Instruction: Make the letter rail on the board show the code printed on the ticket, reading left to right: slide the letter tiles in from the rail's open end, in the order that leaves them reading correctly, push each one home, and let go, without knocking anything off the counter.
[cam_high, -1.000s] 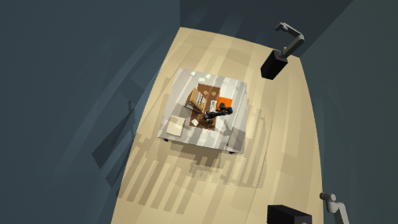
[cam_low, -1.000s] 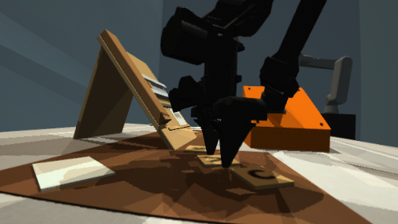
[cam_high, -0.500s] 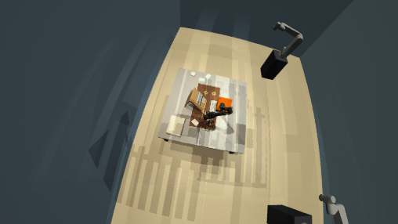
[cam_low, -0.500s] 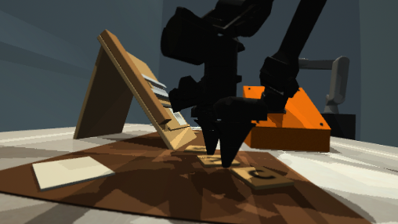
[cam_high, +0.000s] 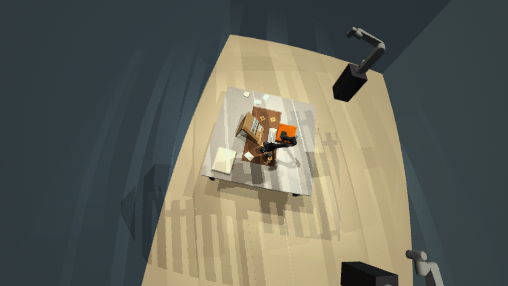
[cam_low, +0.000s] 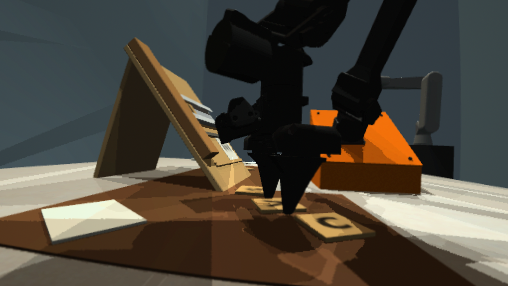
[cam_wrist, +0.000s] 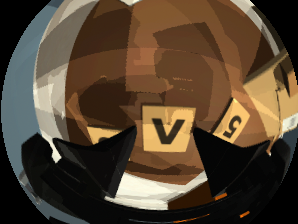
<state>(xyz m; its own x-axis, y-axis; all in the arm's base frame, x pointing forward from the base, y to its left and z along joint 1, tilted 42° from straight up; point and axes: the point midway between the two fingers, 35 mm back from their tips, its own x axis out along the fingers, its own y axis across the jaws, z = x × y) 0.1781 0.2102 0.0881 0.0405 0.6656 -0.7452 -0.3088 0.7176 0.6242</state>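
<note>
Right now the tan tile marked v is right at my gripper tip. Round my gripper tip: u tile (200 mm ahead, 170 mm to the right, 160 mm above); brown mat (30 mm ahead, 230 mm to the right); tile marked c (50 mm behind, 70 mm to the left).
</note>
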